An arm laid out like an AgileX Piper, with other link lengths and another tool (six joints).
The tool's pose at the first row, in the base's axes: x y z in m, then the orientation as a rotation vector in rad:
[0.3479, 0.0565, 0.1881, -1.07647, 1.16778, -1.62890]
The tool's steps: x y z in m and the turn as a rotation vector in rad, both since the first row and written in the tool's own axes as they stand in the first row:
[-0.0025, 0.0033, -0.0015, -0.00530, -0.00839, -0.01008]
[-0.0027, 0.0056, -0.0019, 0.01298, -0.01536, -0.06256]
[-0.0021, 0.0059, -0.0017, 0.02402, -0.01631, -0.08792]
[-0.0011, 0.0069, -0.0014, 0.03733, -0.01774, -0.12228]
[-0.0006, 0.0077, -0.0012, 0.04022, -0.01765, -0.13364]
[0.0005, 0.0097, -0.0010, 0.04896, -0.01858, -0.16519]
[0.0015, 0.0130, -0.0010, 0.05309, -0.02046, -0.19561]
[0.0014, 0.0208, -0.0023, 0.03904, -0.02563, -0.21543]
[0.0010, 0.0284, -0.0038, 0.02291, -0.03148, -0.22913]
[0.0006, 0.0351, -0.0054, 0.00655, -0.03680, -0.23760]
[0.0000, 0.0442, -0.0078, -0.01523, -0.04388, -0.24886]
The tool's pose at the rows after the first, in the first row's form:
[0.3477, 0.0585, 0.1842, -1.09319, 1.16355, -1.62840]
[0.3477, 0.0583, 0.1819, -1.12543, 1.12215, -1.67114]
[0.3477, 0.0576, 0.1817, -1.13777, 1.10124, -1.69427]
[0.3479, 0.0564, 0.1810, -1.15551, 1.07392, -1.72462]
[0.3480, 0.0557, 0.1803, -1.16194, 1.06657, -1.73441]
[0.3482, 0.0542, 0.1786, -1.18009, 1.04443, -1.76092]
[0.3484, 0.0526, 0.1756, -1.20107, 1.02613, -1.78388]
[0.3484, 0.0513, 0.1678, -1.22874, 1.02733, -1.78910]
[0.3481, 0.0504, 0.1601, -1.25383, 1.03266, -1.78826]
[0.3477, 0.0498, 0.1532, -1.27485, 1.04085, -1.78370]
[0.3469, 0.0490, 0.1439, -1.30285, 1.05168, -1.77740]

